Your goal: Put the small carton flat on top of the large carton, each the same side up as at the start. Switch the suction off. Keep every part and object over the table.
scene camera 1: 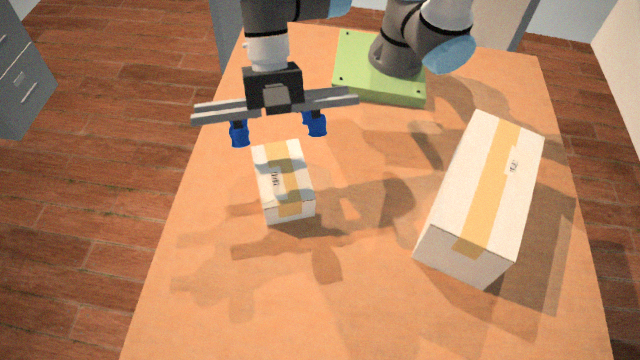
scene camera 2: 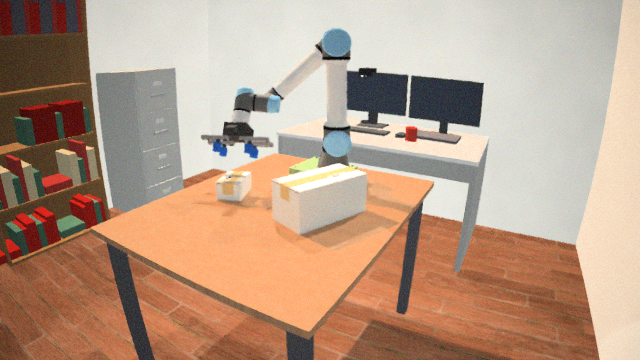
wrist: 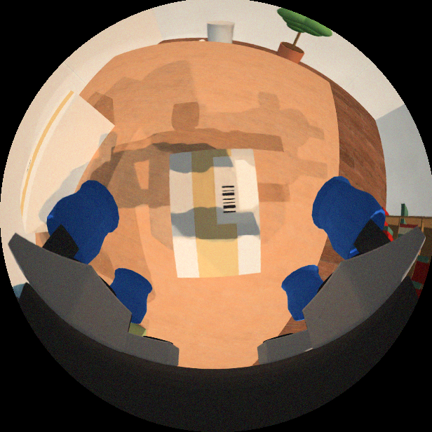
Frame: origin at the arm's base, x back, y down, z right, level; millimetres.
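Seen in the pictures: hand at its tool point: (scene camera 1: pixel 277 132) (scene camera 2: pixel 234 154); arm's base at its link origin: (scene camera 1: pixel 395 59).
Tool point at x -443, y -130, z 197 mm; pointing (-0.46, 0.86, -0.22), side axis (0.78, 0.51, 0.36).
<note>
Pixels of each thing's middle, then the offset from my tool point to it. Level surfaces: height alone.
- small white carton at the middle of its body: (scene camera 1: pixel 282 181) (scene camera 2: pixel 234 185) dx -23, dy +127, dz -12 mm
- table at its surface level: dy +163 mm
- large white carton at the middle of its body: (scene camera 1: pixel 480 196) (scene camera 2: pixel 320 195) dx +19, dy +89, dz -418 mm
The small white carton (scene camera 1: pixel 283 180) (scene camera 2: pixel 241 187) (wrist: pixel 215 215) lies flat on the table (scene camera 1: pixel 380 320) (scene camera 2: pixel 225 260) (wrist: pixel 215 325), its yellow tape and barcode label on top. The large white carton (scene camera 1: pixel 462 175) (scene camera 2: pixel 327 200) (wrist: pixel 65 145) lies apart from it, to the right in both scene views, with tape and label on top. My gripper (scene camera 1: pixel 278 129) (scene camera 2: pixel 235 149) (wrist: pixel 217 256) is open and holds nothing. Its blue cups hang above the table near the robot-side end of the small carton, with air between. Some cups are partly hidden in scene camera 1.
The green base plate (scene camera 1: pixel 352 57) (scene camera 2: pixel 300 166) with the arm's foot stands at the back of the table. A grey filing cabinet (scene camera 2: pixel 135 135), a bookshelf and a desk with two monitors stand beyond the table. The large carton is clearly taller than the small one.
</note>
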